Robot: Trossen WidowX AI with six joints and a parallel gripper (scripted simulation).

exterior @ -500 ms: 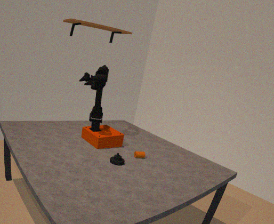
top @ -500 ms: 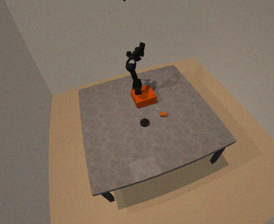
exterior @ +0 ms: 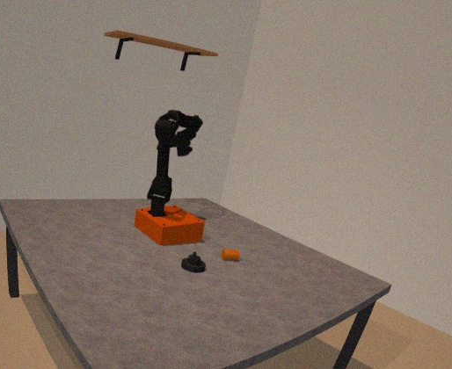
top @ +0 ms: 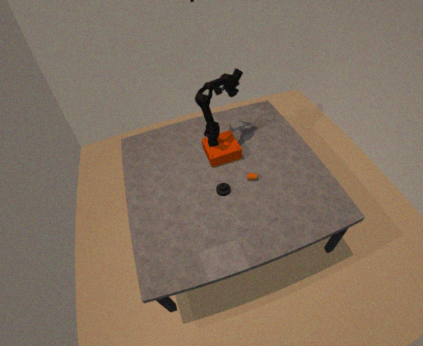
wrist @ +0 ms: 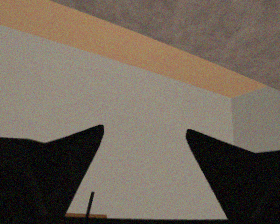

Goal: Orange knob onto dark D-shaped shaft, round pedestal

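Now: the orange knob 62 cm ahead of my gripper tip, 29 cm below it and 3 cm to the left of it. From my gripper tip the other things lie so: dark round pedestal 67 cm ahead, 28 cm below, 17 cm to the right.
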